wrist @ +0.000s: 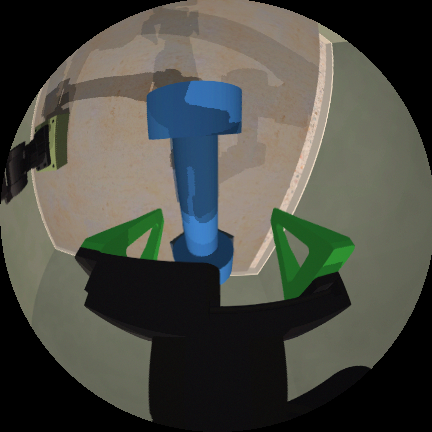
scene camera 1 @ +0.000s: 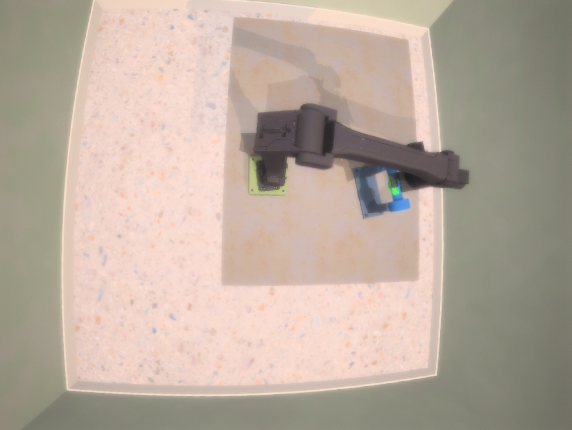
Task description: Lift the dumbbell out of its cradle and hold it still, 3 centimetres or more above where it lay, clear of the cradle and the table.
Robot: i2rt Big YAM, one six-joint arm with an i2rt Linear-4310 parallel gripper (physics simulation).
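Pixels of known places: gripper, fingertip midpoint: (wrist: 216, 213) (scene camera 1: 401, 183); arm's base, origin of the base link: (wrist: 42, 147).
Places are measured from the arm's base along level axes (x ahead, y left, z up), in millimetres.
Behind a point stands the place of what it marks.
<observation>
The blue dumbbell (scene camera 1: 399, 205) @(x 431, y -176, z 191 mm) (wrist: 196, 170) @(x 438, y -61, z 179 mm) lies in its cradle, with one round end in plain sight in the scene view and both ends showing in the wrist view. The blue-grey cradle (scene camera 1: 369, 200) @(x 439, y -135, z -46 mm) stands on the mat; in the wrist view it is mostly hidden behind the dumbbell. My gripper (scene camera 1: 394, 185) @(x 456, y -97, z 181 mm) (wrist: 216, 213) @(x 456, y -97, z 181 mm) is open and empty. In the wrist view its green fingers stand wide, one to each side of the bar's line, towards the dumbbell's near end. In the scene view the arm covers part of the gripper and the dumbbell's upper end. Fingertip height beside the bar is hard to tell.
The grey-brown mat (scene camera 1: 320, 240) @(x 198, y -285, z -55 mm) lies under the arm and cradle. The arm's green base plate (scene camera 1: 254, 189) @(x -59, y -49, z -4 mm) (wrist: 61, 142) @(x 75, y -15, z -31 mm) is left of the cradle in the scene view. The raised table edge (scene camera 1: 440, 250) runs close on the cradle's right, and the forearm reaches over it.
</observation>
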